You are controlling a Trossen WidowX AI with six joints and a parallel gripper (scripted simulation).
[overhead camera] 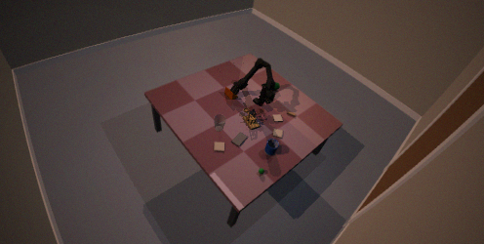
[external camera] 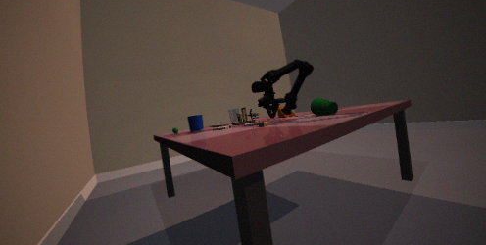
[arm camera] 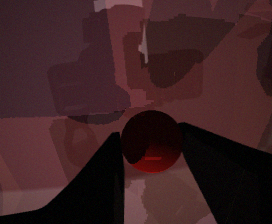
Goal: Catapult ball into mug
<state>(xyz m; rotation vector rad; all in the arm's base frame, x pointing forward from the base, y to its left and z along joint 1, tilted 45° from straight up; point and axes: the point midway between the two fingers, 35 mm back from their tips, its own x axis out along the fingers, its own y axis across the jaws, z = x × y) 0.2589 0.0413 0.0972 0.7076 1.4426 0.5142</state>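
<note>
Right now the catapult is 170 mm to the right of my gripper tip, 40 mm ahead of it and 30 mm above it. From my gripper tip the other things lie so: pale cup 460 mm to the right, 40 mm behind, 10 mm above; dark plate 410 mm to the right, 140 mm ahead, 20 mm below; red ball 10 mm above.
</note>
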